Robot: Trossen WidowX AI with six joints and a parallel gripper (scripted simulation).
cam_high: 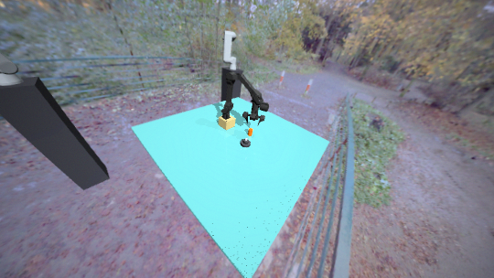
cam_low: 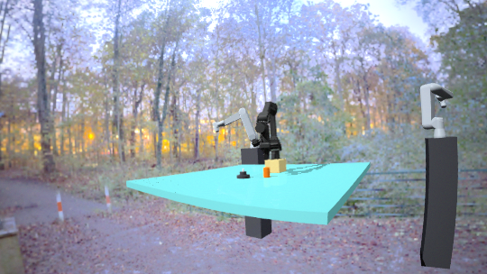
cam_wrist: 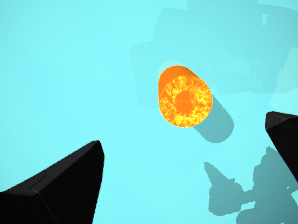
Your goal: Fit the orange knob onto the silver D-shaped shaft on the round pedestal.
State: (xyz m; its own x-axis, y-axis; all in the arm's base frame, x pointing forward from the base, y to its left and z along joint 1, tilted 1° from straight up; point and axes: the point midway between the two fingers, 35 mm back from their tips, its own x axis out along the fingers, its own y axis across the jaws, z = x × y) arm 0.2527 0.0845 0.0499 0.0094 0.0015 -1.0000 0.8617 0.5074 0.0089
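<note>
Now: gripper tip 70 mm above the orange knob and 10 mm past it. From my gripper tip the other things lie so: pedestal 130 mm to the right, 80 mm below, 60 mm ahead.
</note>
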